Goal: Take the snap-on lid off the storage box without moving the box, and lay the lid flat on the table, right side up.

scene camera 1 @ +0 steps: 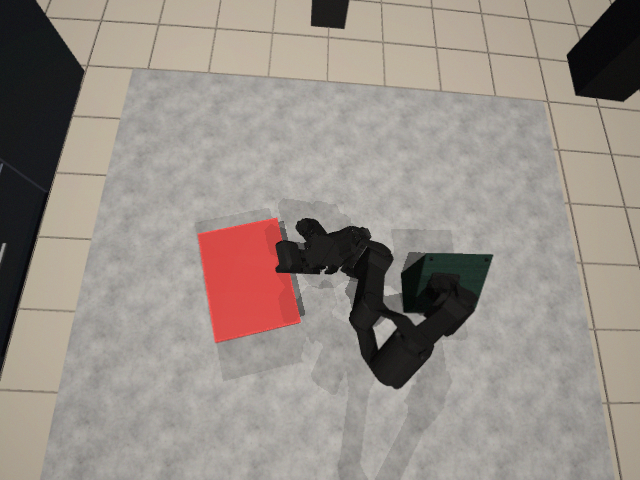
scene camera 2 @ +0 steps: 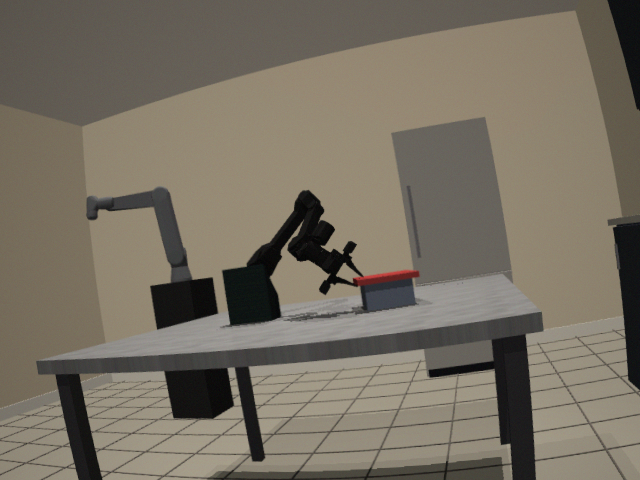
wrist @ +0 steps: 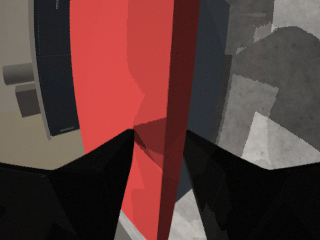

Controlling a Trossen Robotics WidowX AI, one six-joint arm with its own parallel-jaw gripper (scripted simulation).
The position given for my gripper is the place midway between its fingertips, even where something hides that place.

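Scene camera 1 gives me my gripper [scene camera 1: 281, 270] together with a red lid [scene camera 1: 246, 296]. In scene camera 2 I see a grey-blue storage box [scene camera 2: 396, 293], and my gripper [scene camera 2: 360, 281] is visible there too. The wrist view shows me the lid [wrist: 135, 72] once more, along with the gripper [wrist: 158, 136].
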